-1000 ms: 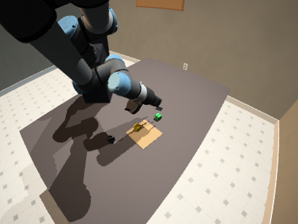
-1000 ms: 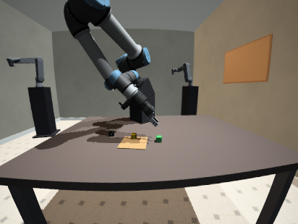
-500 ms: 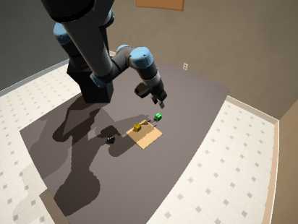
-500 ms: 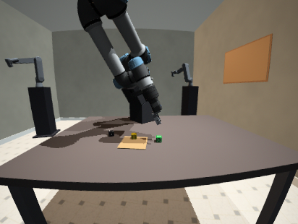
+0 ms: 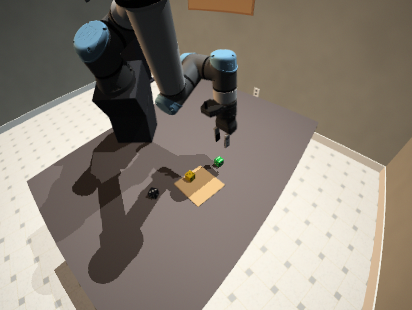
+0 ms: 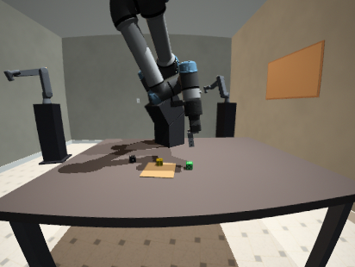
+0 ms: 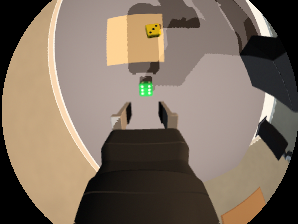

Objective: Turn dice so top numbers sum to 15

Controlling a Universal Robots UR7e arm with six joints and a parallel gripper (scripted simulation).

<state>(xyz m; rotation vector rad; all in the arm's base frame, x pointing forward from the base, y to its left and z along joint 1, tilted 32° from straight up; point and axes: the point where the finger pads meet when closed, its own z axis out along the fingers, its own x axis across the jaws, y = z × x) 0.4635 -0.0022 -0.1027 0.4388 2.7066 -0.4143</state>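
The green die is 1 cm to the right of my hand and 12 cm below it. Also, from my hand: black die 17 cm behind, 25 cm to the right, 12 cm below; then yellow die 8 cm behind, 13 cm to the right, 11 cm below; then tan mat 3 cm behind, 14 cm to the right, 13 cm below.
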